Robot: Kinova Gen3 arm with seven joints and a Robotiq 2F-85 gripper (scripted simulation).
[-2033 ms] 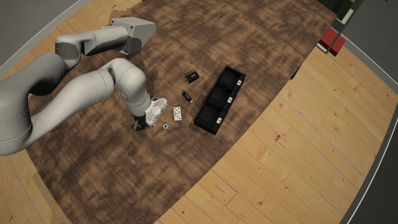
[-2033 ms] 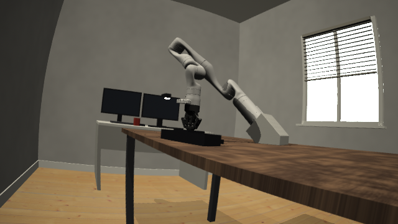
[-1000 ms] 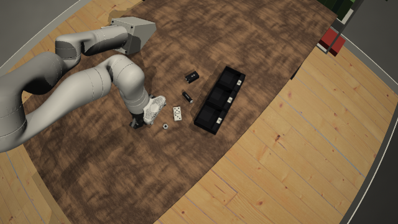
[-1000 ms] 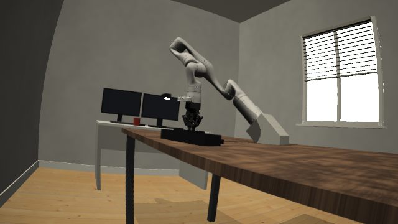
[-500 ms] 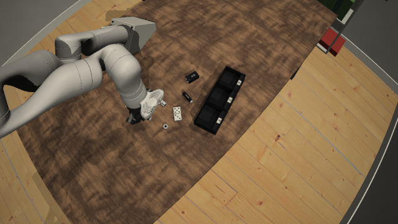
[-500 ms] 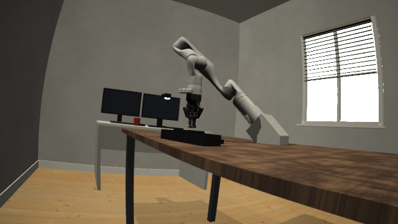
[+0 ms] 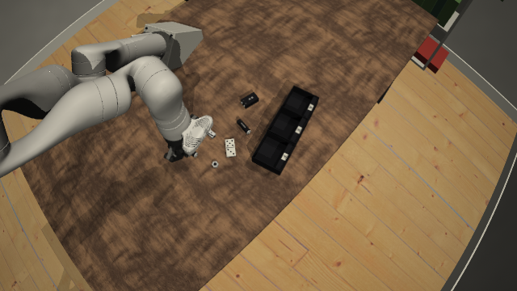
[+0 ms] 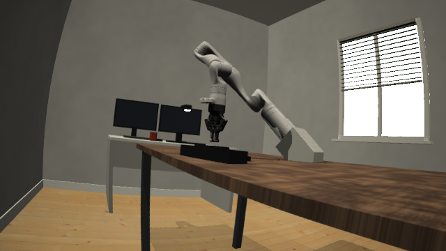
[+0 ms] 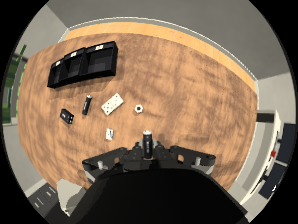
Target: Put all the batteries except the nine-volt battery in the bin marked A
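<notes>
Now: hand 6 cm short of the white domino, 9 cm to the right of it and 8 cm above it. Also, from my hand: metal nut: 6 cm ahead, 3 cm to the left, 8 cm below; then black nine-volt battery: 23 cm to the left, 7 cm below; then grey metal piece: 1 cm behind, 9 cm to the left, 7 cm below.
</notes>
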